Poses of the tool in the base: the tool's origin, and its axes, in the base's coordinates. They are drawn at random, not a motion.
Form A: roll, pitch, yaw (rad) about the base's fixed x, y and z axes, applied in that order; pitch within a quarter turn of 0, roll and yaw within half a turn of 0; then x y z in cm.
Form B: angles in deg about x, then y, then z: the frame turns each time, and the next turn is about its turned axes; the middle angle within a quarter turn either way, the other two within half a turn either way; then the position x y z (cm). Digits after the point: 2 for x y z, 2 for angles.
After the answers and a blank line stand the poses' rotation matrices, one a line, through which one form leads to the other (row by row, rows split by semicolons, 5 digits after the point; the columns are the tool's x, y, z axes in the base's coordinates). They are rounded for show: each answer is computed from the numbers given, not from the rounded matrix.
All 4 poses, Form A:
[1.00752 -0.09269 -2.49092 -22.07 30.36 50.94]
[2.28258 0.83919 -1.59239 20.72 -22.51 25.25]
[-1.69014 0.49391 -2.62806 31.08 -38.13 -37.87]
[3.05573 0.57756 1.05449 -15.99 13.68 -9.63]
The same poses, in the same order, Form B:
[-52.89 -28.22 -154.04 -22.07 30.36 50.94]
[-130.98 -48.29 91.24 20.72 -22.51 25.25]
[97.14 32.47 -155.38 31.08 -38.13 -37.87]
[148.31 -11.18 -65.06 -15.99 13.68 -9.63]

-0.79226 0.38570 -0.47282; -0.60312 -0.37746 0.70269; 0.09256 0.84188 0.53167
-0.01442 -0.66520 -0.74653; -0.66791 -0.54920 0.50227; -0.74410 0.50586 -0.43637
-0.76692 0.35150 0.53693; -0.43255 0.33494 -0.83709; -0.47407 -0.87422 -0.10483
0.41360 0.88956 -0.19396; 0.72859 -0.45113 -0.51540; -0.54598 0.07185 -0.83471

